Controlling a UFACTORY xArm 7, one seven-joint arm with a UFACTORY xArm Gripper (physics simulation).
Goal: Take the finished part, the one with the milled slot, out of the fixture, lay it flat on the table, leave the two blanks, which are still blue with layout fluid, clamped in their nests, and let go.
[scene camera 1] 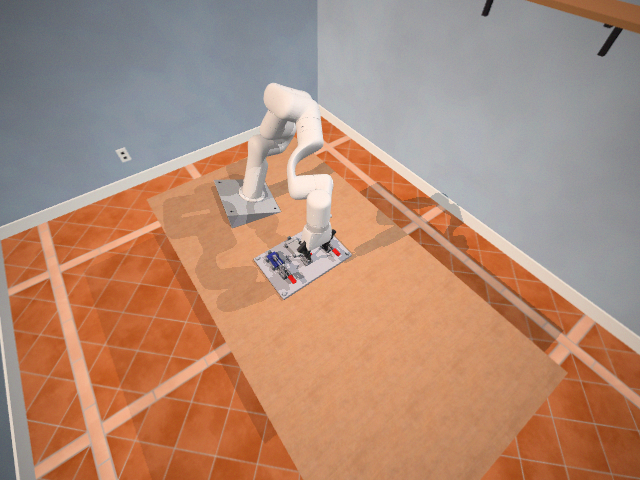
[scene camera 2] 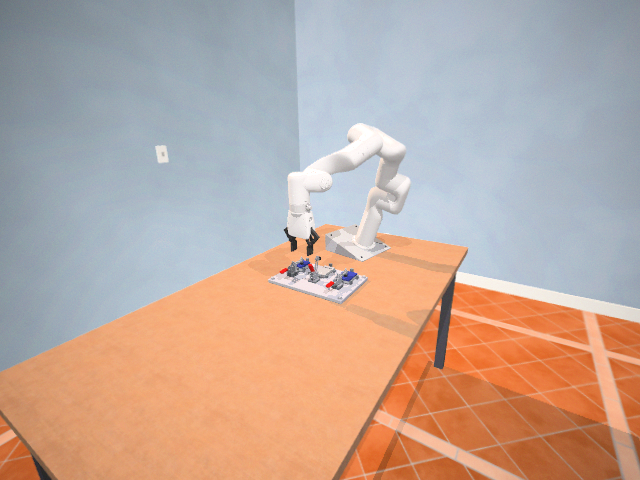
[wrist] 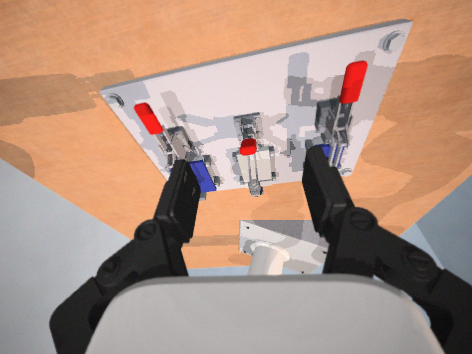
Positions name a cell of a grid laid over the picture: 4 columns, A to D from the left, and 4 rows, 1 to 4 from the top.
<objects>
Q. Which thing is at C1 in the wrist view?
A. A fixture plate.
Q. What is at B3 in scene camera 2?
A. A fixture plate.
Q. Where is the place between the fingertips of my gripper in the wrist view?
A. C2
</objects>
